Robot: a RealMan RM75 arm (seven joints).
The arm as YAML. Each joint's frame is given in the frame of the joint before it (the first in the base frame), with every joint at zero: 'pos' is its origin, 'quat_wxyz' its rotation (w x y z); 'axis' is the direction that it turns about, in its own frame. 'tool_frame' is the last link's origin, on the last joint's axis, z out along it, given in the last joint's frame.
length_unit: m
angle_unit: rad
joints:
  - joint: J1
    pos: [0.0, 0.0, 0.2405]
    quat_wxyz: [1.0, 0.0, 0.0, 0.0]
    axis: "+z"
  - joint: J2
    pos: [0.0, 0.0, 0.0]
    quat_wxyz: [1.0, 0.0, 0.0, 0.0]
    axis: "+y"
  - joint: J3
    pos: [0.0, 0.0, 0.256]
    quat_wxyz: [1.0, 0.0, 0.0, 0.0]
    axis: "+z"
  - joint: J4
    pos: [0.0, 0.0, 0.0]
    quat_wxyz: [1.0, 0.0, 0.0, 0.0]
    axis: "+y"
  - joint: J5
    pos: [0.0, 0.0, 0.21]
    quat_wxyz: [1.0, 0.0, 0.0, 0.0]
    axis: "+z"
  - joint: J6
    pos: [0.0, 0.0, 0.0]
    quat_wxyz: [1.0, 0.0, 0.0, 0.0]
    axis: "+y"
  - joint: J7
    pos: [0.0, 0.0, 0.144]
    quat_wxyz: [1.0, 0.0, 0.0, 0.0]
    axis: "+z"
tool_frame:
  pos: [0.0, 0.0, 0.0]
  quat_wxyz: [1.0, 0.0, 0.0, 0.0]
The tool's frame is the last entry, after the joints.
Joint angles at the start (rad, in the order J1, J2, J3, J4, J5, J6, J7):
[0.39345, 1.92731, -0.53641, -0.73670, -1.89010, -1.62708, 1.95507]
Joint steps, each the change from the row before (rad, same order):
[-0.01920, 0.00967, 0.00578, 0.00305, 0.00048, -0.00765, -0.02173]
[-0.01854, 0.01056, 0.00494, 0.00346, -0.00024, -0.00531, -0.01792]
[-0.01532, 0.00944, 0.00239, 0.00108, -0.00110, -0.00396, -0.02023]
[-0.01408, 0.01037, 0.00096, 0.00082, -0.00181, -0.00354, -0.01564]
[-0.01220, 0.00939, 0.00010, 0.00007, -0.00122, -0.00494, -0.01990]
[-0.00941, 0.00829, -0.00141, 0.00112, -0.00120, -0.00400, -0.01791]
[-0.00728, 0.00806, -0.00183, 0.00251, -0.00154, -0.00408, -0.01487]
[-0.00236, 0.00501, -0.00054, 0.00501, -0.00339, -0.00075, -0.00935]
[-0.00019, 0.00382, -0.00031, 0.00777, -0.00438, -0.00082, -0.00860]
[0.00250, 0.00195, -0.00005, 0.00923, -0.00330, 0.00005, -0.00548]
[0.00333, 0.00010, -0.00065, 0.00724, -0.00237, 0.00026, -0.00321]
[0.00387, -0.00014, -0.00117, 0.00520, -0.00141, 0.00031, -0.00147]
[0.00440, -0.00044, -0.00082, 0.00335, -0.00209, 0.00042, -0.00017]
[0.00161, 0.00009, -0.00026, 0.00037, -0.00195, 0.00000, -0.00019]
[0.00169, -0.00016, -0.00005, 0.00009, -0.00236, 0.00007, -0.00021]
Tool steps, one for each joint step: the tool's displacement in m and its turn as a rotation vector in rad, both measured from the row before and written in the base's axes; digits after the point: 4 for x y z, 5 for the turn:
[0.0045, -0.0076, -0.0039, 0.00283, 0.00389, -0.00180]
[0.0043, -0.0073, -0.0044, 0.00160, 0.00557, -0.00555]
[0.0032, -0.0060, -0.0039, 0.00216, -0.00054, 0.00026]
[0.0025, -0.0057, -0.0045, -0.00097, 0.00189, -0.00162]
[0.0017, -0.0051, -0.0041, 0.00023, -0.00129, 0.00512]
[0.0010, -0.0041, -0.0040, -0.00119, -0.00108, 0.00600]
[0.0005, -0.0035, -0.0042, -0.00334, 0.00143, 0.00549]
[0.0002, -0.0017, -0.0033, -0.00392, 0.00139, 0.00216]
[0.0000, -0.0013, -0.0034, -0.00568, 0.00238, 0.00233]
[-0.0003, -0.0002, -0.0028, -0.00539, 0.00381, 0.00165]
[-0.0005, 0.0004, -0.0017, -0.00446, 0.00210, 0.00204]
[-0.0008, 0.0008, -0.0012, -0.00377, 0.00169, 0.00261]
[-0.0008, 0.0011, -0.0007, -0.00349, 0.00036, 0.00269]
[-0.0003, 0.0004, -0.0003, -0.00189, -0.00096, 0.00135]
[-0.0003, 0.0004, -0.0002, -0.00178, -0.00164, 0.00137]

